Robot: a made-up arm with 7 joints. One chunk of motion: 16 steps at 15 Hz.
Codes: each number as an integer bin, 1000 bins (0 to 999) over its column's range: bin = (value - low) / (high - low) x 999, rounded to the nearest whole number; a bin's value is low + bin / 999 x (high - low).
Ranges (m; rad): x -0.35..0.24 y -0.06..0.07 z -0.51..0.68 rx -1.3..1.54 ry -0.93..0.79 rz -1..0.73
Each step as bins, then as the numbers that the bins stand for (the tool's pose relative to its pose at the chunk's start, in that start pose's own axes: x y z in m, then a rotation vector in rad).
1 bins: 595 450 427 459 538 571
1 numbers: 0.0014 -0.0014 -0.0014 0.0049 -0.0037 -0.0112
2 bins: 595 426 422 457 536 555
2 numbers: 0.0014 -0.0046 -0.0073 -0.0008 -0.0072 -0.0389
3 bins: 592 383 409 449 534 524
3 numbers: -0.0004 -0.0102 -0.0228 -0.0236 -0.0106 -0.0926
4 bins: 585 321 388 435 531 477
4 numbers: -0.0045 -0.0182 -0.0478 -0.0634 -0.0158 -0.1740
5 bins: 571 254 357 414 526 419
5 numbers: -0.0128 -0.0269 -0.0847 -0.1231 -0.0244 -0.2744
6 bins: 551 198 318 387 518 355
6 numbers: -0.0246 -0.0342 -0.1312 -0.1998 -0.0381 -0.3852
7 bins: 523 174 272 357 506 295
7 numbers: -0.0411 -0.0374 -0.1860 -0.2851 -0.0588 -0.4891
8 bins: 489 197 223 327 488 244
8 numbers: -0.0612 -0.0344 -0.2444 -0.3704 -0.0898 -0.5775
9 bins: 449 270 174 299 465 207
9 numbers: -0.0848 -0.0249 -0.3027 -0.4500 -0.1294 -0.6415
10 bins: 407 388 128 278 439 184
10 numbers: -0.1096 -0.0095 -0.3575 -0.5097 -0.1742 -0.6814
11 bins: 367 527 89 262 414 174
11 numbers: -0.1333 0.0086 -0.4040 -0.5552 -0.2172 -0.6987
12 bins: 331 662 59 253 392 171
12 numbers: -0.1545 0.0261 -0.4397 -0.5808 -0.2551 -0.7039
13 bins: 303 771 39 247 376 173
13 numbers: -0.1711 0.0403 -0.4635 -0.5978 -0.2826 -0.7004
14 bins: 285 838 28 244 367 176
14 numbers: -0.1817 0.0490 -0.4766 -0.6063 -0.2981 -0.6952
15 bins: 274 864 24 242 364 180
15 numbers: -0.1882 0.0524 -0.4814 -0.6120 -0.3033 -0.6883
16 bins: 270 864 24 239 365 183
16 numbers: -0.1905 0.0524 -0.4814 -0.6206 -0.3016 -0.6831
